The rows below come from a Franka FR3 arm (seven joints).
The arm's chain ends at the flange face. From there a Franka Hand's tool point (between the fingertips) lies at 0.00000 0.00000 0.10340 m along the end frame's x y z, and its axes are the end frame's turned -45 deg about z.
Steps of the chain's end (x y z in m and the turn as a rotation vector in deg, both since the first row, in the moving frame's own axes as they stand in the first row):
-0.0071, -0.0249, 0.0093, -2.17, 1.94, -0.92
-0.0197, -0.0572, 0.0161, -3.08, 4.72, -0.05
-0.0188, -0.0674, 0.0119, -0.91, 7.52, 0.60
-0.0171, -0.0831, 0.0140, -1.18, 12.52, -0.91
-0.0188, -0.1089, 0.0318, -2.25, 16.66, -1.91
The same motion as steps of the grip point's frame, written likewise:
0.0123, -0.0174, 0.0092, -2.91, -0.16, -0.92
0.0286, -0.0444, 0.0156, -5.52, 1.16, -0.05
0.0427, -0.0502, 0.0110, -5.96, 4.67, 0.60
0.0612, -0.0536, 0.0115, -9.69, 8.02, -0.91
0.0822, -0.0668, 0.0274, -13.37, 10.19, -1.91

